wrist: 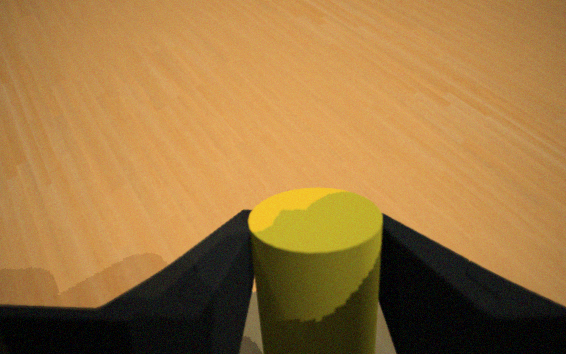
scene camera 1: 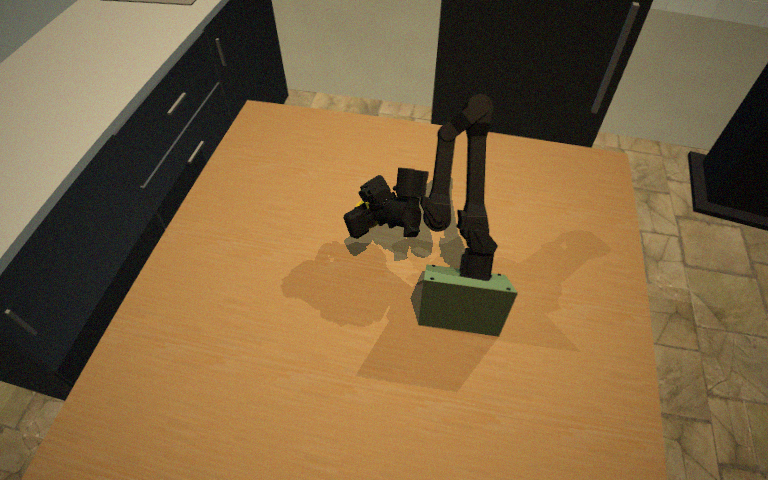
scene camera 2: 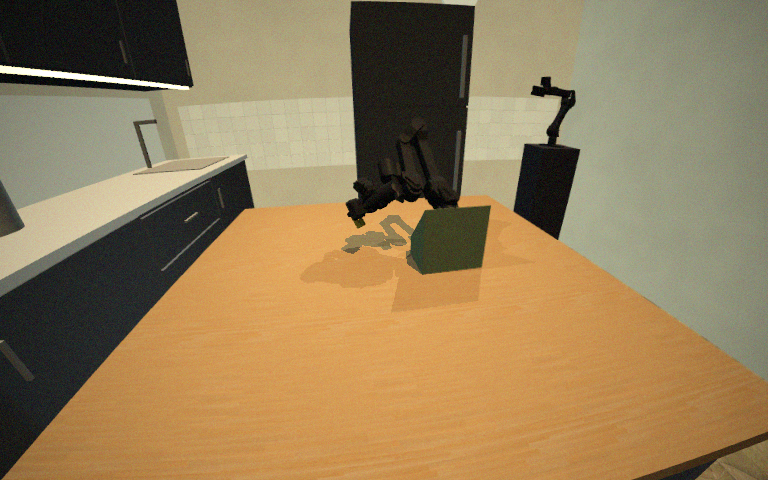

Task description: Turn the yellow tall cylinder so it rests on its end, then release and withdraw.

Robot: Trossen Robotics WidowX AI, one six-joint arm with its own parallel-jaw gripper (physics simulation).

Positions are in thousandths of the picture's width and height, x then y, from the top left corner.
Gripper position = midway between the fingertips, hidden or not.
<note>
I see my gripper (scene camera 1: 469,430) and a yellow tall cylinder (wrist: 559,713).
My gripper shows as well in the wrist view (wrist: 550,637) and in scene camera 2 (scene camera 2: 456,447).
</note>
